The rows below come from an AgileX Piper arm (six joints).
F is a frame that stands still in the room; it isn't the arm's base.
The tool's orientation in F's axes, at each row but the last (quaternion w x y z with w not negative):
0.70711, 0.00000, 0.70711, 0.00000
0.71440, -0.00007, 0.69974, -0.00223
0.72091, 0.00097, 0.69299, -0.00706
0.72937, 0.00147, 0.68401, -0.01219
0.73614, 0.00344, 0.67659, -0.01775
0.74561, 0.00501, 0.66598, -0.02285
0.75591, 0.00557, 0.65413, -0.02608
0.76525, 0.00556, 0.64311, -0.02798
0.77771, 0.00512, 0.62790, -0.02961
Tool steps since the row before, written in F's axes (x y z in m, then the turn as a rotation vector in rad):
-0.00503, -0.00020, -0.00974, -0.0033, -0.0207, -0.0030
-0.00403, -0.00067, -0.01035, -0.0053, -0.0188, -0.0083
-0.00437, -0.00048, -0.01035, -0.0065, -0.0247, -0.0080
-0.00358, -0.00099, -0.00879, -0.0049, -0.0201, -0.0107
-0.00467, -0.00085, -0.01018, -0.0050, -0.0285, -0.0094
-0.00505, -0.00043, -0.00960, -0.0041, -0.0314, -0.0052
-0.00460, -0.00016, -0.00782, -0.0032, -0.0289, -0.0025
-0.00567, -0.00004, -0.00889, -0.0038, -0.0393, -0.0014
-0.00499, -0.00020, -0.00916, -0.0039, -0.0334, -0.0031
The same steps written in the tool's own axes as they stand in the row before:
0.00974, -0.00020, -0.00503, 0.0030, -0.0207, -0.0033
0.01027, -0.00065, -0.00424, 0.0083, -0.0188, -0.0054
0.01017, -0.00044, -0.00477, 0.0080, -0.0247, -0.0065
0.00856, -0.00093, -0.00412, 0.0107, -0.0200, -0.0052
0.00977, -0.00080, -0.00549, 0.0096, -0.0285, -0.0049
0.00898, -0.00041, -0.00608, 0.0056, -0.0314, -0.0035
0.00708, -0.00017, -0.00567, 0.0029, -0.0289, -0.0023
0.00778, -0.00008, -0.00711, 0.0021, -0.0394, -0.0022
0.00791, -0.00019, -0.00680, 0.0035, -0.0335, -0.0030

